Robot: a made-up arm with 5 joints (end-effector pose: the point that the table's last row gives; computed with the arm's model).
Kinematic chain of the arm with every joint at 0, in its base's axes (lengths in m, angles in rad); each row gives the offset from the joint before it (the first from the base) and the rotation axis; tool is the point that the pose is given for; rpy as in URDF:
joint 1: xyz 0.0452 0 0.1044 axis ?
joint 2: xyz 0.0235 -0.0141 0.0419 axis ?
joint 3: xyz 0.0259 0 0.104 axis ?
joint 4: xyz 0.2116 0 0.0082 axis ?
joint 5: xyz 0.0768 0.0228 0 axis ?
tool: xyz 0 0 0 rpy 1.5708 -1.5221 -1.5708
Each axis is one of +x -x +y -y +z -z.
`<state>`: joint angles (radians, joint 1 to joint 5).
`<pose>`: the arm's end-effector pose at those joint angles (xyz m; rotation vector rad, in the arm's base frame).
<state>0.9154 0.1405 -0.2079 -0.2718 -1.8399</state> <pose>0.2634 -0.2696 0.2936 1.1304 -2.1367 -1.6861</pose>
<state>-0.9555 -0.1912 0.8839 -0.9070 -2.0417</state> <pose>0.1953 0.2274 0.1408 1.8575 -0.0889 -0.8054</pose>
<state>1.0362 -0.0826 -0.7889 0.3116 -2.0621</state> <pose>0.1728 -0.1984 0.4601 -1.4057 2.3595 1.5199</pose>
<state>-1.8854 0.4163 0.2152 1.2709 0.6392</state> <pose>-0.0373 0.2254 0.0400 -0.2614 0.3456 2.4473</pose>
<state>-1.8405 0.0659 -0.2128 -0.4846 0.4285</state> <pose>-0.0501 0.3122 0.3328 1.6619 -1.8557 1.1325</pose>
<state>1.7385 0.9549 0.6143 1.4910 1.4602</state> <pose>0.0445 -0.0560 -0.0326 1.4950 -0.0063 -0.2640</pose>
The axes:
joint 1: -z
joint 2: +y
joint 3: +y
joint 4: +y
joint 5: -x

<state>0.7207 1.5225 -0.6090 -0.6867 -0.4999</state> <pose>0.3058 -0.2173 -0.0543 -0.1225 -1.4203 -1.0625</pose>
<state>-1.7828 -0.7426 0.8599 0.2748 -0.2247</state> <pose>-0.0168 0.2468 0.1945 1.1009 -0.6639 1.3172</pose>
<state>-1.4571 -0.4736 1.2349 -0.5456 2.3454</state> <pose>0.0630 0.2325 0.0942 0.7012 1.5710 -2.0387</pose>
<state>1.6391 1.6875 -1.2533 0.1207 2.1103</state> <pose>0.0276 -0.3842 -0.0136 -0.9832 0.2823 0.3853</pose>
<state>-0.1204 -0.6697 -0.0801 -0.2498 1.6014</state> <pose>0.2130 0.0291 0.4587 -1.7715 -2.0355 0.5882</pose>
